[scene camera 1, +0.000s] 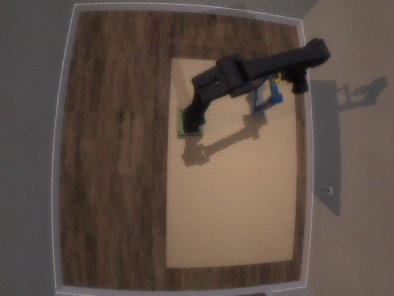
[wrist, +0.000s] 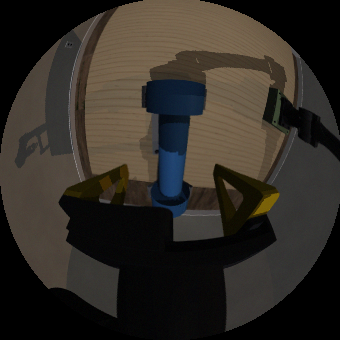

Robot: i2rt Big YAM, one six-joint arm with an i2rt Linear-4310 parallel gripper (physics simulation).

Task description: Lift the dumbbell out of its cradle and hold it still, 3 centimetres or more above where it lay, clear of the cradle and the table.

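Frame: origin at the arm's base, x ahead, y left, z up, level; millimetres.
Seen in the pictures: gripper, fingertip midpoint: [scene camera 1: 278, 82] [wrist: 170, 168]; arm's base, link origin: [scene camera 1: 190, 122] [wrist: 284, 113].
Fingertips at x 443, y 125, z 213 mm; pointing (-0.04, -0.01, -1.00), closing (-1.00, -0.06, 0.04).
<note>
Offsets run from my fingertips to a thing's top centre. "*": to the spot under its first point. Level surfaces: height alone.
The blue dumbbell @(4 mm back, 9 mm left, 8 mm down) [scene camera 1: 275, 97] [wrist: 172, 165] lies in its grey cradle @(* 10 mm back, 17 mm right, 259 mm down) [scene camera 1: 255, 102] [wrist: 155, 134]; in the wrist view it points up the picture, with its larger-looking head at the top and the other head low, near the gripper. My gripper [scene camera 1: 275, 79] [wrist: 170, 168] is open and empty. Its yellow fingers stand apart on either side of the handle's lower part in the wrist view, with a gap on each side. How far the fingertips are above the handle I cannot tell. In the scene view the arm hides part of the dumbbell and cradle.
The light wooden table top @(267 mm down) [scene camera 1: 230, 210] [wrist: 230, 30] lies under the cradle. The arm's green base plate [scene camera 1: 190, 132] [wrist: 271, 111] stands at the table's left edge in the scene view. The dark wooden floor [scene camera 1: 110, 200] and a pale border wall [scene camera 1: 308, 150] surround the table.
</note>
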